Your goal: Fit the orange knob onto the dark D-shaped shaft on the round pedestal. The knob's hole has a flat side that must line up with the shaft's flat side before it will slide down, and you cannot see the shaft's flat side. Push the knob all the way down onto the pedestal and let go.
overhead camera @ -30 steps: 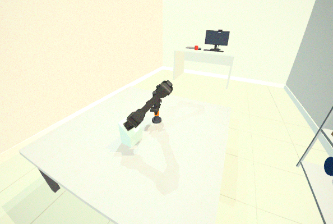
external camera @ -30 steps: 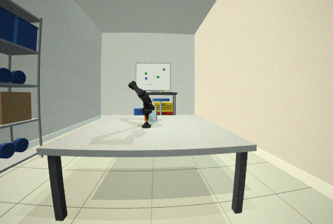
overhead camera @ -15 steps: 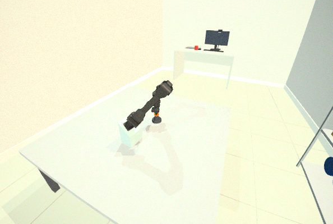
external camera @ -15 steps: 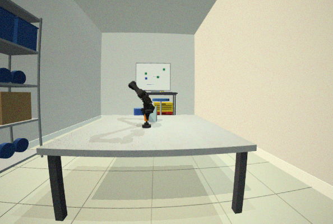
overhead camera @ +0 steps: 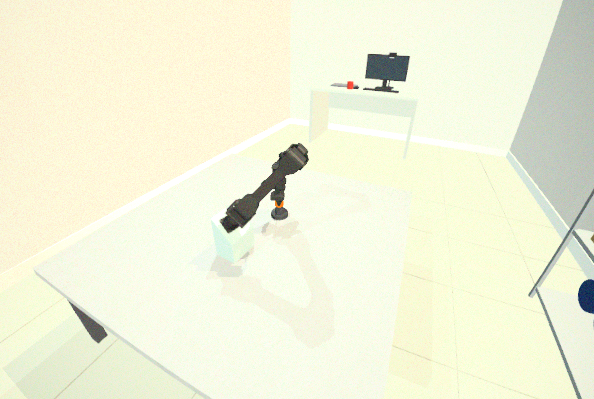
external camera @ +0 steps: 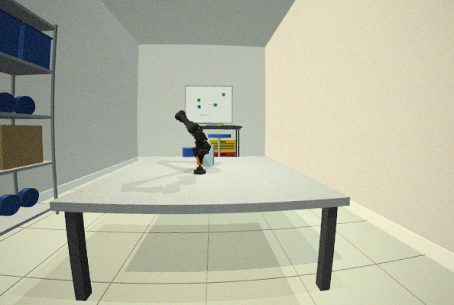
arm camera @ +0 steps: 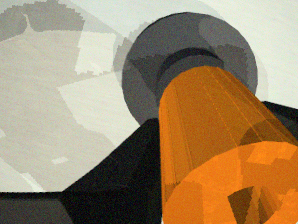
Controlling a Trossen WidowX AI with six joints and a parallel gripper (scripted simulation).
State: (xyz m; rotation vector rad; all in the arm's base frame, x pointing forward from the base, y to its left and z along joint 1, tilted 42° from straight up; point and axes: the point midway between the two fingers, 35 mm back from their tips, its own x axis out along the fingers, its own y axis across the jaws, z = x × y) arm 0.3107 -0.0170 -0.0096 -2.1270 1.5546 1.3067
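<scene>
The orange knob lies 20 mm above my gripper tip. Round my gripper tip: pedestal: 40 mm below.
</scene>
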